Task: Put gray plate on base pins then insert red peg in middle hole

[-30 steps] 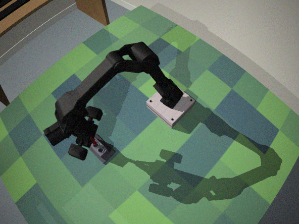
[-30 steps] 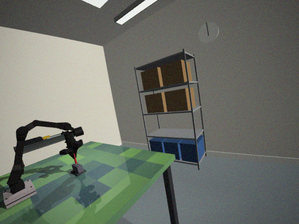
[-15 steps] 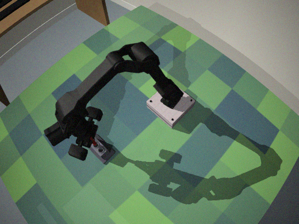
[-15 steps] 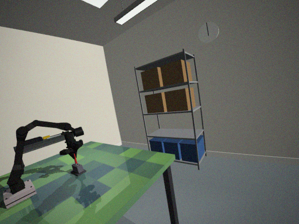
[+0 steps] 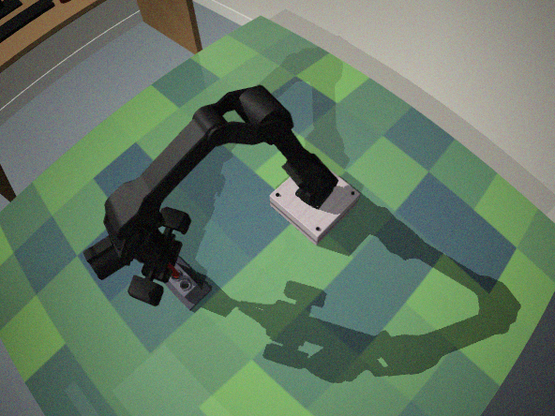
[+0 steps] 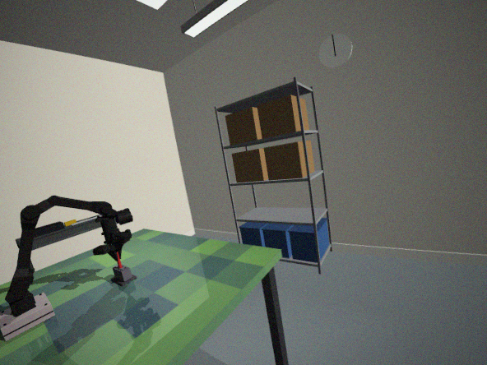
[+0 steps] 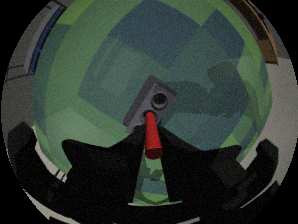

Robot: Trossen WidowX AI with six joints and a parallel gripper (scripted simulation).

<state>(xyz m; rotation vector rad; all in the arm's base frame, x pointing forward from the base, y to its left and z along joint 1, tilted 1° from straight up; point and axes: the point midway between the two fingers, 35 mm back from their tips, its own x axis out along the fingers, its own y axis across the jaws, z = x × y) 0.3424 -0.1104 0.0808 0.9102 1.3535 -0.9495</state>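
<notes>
Now: gripper tip right at the red peg. The rest, counted from my gripper tip: gray plate 50 mm below; base 90 mm below.
</notes>
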